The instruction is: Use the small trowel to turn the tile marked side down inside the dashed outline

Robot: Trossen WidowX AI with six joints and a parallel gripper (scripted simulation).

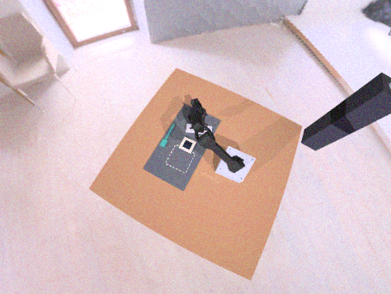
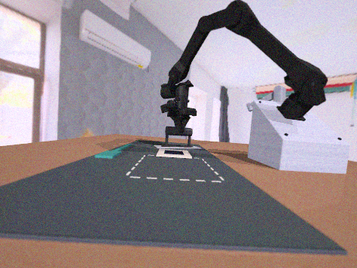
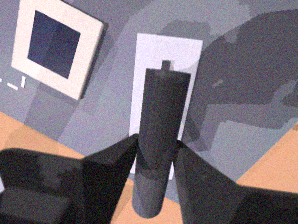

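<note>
The small trowel lies 20 mm ahead of my gripper tip, 10 mm to the left of it and 30 mm below it. From my gripper tip the other things lie so: dark mat: 50 mm ahead, 160 mm to the left, 80 mm below; white tile: 10 mm ahead, 160 mm to the left, 60 mm below; teal trowel: 180 mm ahead, 180 mm to the left, 60 mm below.
</note>
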